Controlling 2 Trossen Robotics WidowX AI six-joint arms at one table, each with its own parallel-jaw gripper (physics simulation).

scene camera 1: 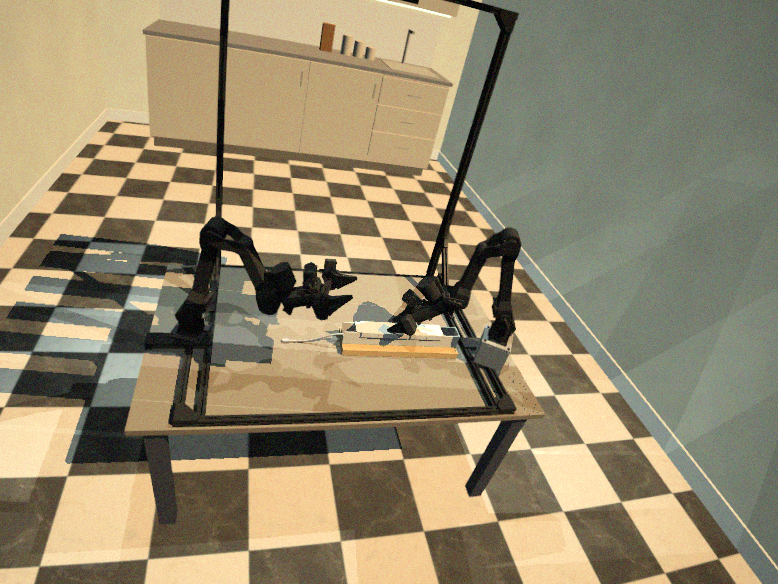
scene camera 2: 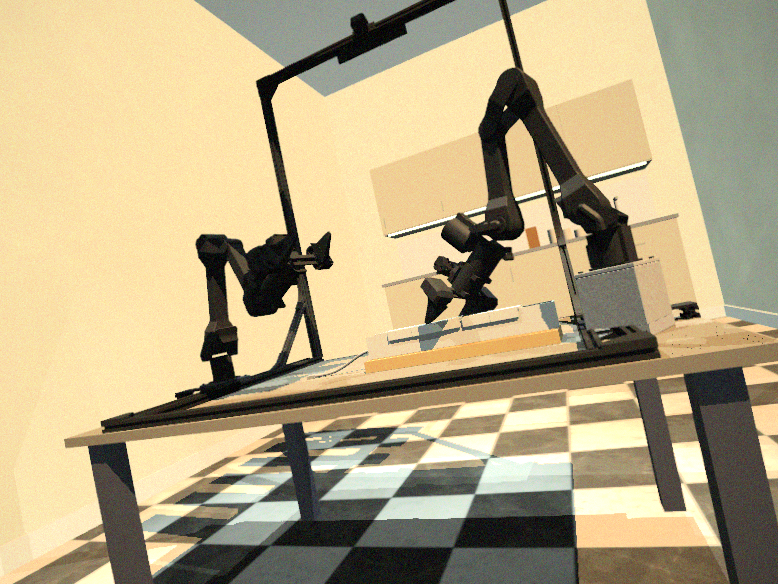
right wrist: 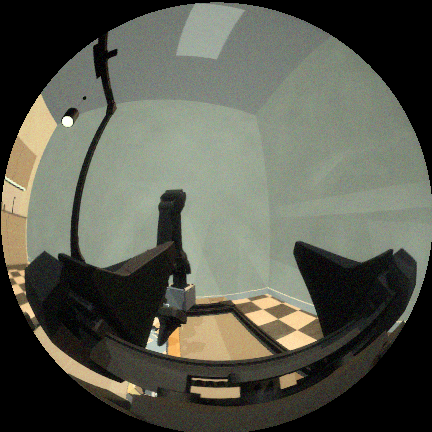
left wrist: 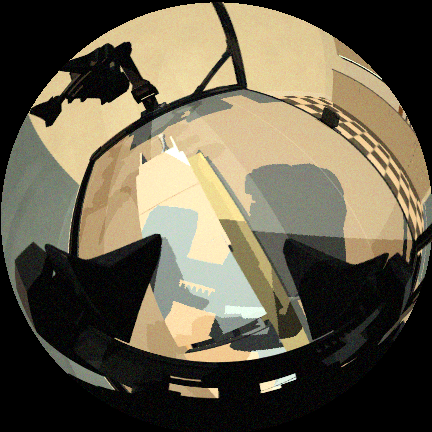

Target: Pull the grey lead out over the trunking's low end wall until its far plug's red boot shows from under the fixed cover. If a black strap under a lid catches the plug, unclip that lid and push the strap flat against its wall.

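Places are measured from the left arm's base along level axes (x left, y down, z back), in centimetres.
Where they show: left gripper, fingertip midpoint: (scene camera 1: 390, 325) (scene camera 2: 441, 325) (left wrist: 224, 243); right gripper, fingertip midpoint: (scene camera 1: 354, 287) (scene camera 2: 314, 232) (right wrist: 237, 248); left arm's base at its link origin: (scene camera 1: 498, 337) (scene camera 2: 615, 265) (right wrist: 179, 285); right arm's base at its link origin: (scene camera 1: 190, 328) (scene camera 2: 224, 380) (left wrist: 152, 108).
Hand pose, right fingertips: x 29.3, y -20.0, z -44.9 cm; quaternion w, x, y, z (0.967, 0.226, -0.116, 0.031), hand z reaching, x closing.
Each offset is from my right fingertips to the centre of the thing. "pt": to the spot under its first point. Level surfaces: height alone.
The pale trunking {dx -20.5, dy +27.5, dz +13.9 cm} (scene camera 1: 433, 342) (scene camera 2: 377, 347) (left wrist: 165, 185) lies on the table with an orange strip (scene camera 1: 399, 350) (scene camera 2: 465, 350) along its front side. The thin grey lead {pt dx -5.6, dy +30.4, dz -13.3 cm} (scene camera 1: 307, 340) (scene camera 2: 342, 369) (left wrist: 163, 142) comes out of its left end in scene camera 1 and lies on the table. My left gripper (scene camera 1: 400, 326) (scene camera 2: 449, 316) (left wrist: 224, 243) is open and empty, low over the middle of the trunking with its fingers apart across it. My right gripper (scene camera 1: 352, 287) (scene camera 2: 325, 251) (right wrist: 237, 248) is open and empty, raised above the table behind the lead. No red boot or strap can be made out.
A black frame (scene camera 1: 345, 416) (scene camera 2: 351, 391) borders the table {dy +31.4 cm} (scene camera 1: 314, 392), with upright posts behind. The left arm stands on a grey box (scene camera 1: 492, 353) (scene camera 2: 619, 301) beyond the trunking's right end. Shadows cover parts of the trunking and table.
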